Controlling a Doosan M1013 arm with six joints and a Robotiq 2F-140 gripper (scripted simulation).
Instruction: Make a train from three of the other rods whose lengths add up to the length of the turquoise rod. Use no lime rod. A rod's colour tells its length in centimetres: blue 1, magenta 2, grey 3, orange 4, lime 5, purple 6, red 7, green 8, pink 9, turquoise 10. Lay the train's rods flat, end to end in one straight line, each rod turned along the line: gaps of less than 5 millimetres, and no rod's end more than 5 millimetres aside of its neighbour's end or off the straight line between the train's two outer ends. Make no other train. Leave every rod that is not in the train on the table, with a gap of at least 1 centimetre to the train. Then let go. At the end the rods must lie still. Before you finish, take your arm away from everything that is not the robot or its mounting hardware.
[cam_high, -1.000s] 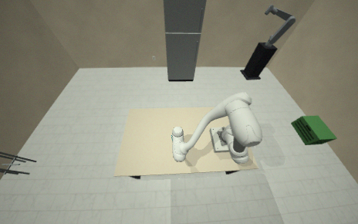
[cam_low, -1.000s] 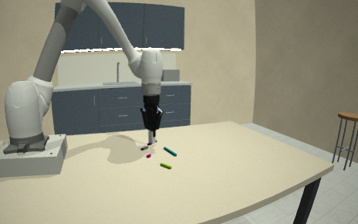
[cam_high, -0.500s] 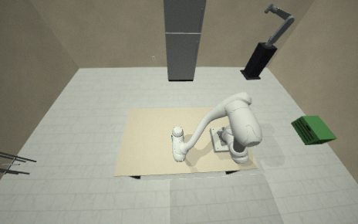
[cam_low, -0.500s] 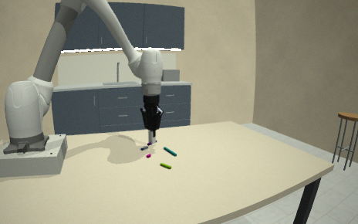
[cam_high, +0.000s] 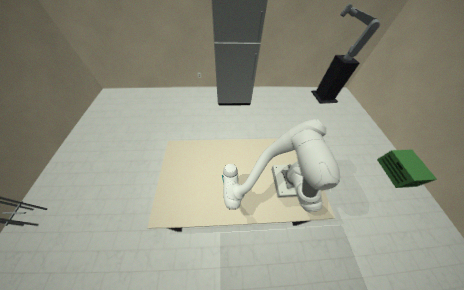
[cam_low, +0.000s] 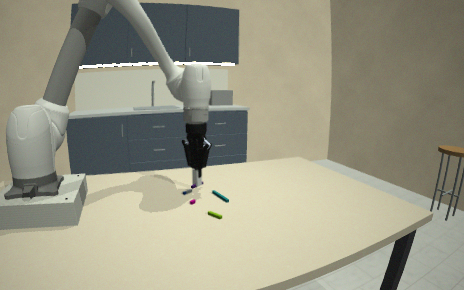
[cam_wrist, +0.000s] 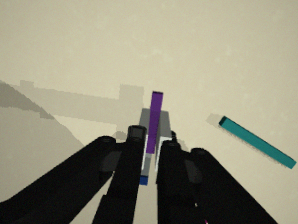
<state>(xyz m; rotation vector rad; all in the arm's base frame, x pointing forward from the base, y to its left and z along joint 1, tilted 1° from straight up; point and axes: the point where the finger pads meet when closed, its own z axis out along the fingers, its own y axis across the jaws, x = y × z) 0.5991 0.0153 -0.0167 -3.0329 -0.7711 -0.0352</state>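
Now: the purple rod 30 mm below my hand. Also, from my hand: turquoise rod (50 mm ahead, 110 mm to the right, 40 mm below); then small blue rod (60 mm behind, 30 mm to the right, 40 mm below); then grey rod (40 mm behind, 20 mm to the right, 40 mm below).
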